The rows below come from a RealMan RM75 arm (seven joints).
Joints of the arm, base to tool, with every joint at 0 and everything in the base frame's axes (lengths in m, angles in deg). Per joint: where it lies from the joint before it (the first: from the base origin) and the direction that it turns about. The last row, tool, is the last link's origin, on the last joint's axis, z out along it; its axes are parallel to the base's.
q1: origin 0 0 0.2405 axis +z
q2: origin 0 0 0 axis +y
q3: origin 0 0 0.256 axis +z
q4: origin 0 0 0 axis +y
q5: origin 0 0 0.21 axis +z
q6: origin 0 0 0 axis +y
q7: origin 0 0 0.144 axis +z
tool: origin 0 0 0
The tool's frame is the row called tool.
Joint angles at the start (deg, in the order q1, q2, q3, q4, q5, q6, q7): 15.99, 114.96, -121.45, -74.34, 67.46, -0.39, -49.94
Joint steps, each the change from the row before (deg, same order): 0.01, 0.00, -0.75, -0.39, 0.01, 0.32, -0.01; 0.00, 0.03, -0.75, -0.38, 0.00, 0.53, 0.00; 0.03, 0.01, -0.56, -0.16, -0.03, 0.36, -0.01; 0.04, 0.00, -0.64, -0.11, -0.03, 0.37, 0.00; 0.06, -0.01, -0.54, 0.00, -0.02, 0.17, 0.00
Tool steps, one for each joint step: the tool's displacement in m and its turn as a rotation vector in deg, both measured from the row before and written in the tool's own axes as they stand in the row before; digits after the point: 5 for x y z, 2 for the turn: -0.00048, 0.00562, -0.00003, -1.06, 0.04, -0.20; -0.00009, 0.00617, 0.00001, -1.22, 0.18, -0.17; 0.00047, 0.00427, 0.00011, -0.86, 0.22, -0.20; 0.00090, 0.00460, 0.00012, -0.92, 0.30, -0.22; 0.00096, 0.00340, 0.00018, -0.65, 0.24, -0.21
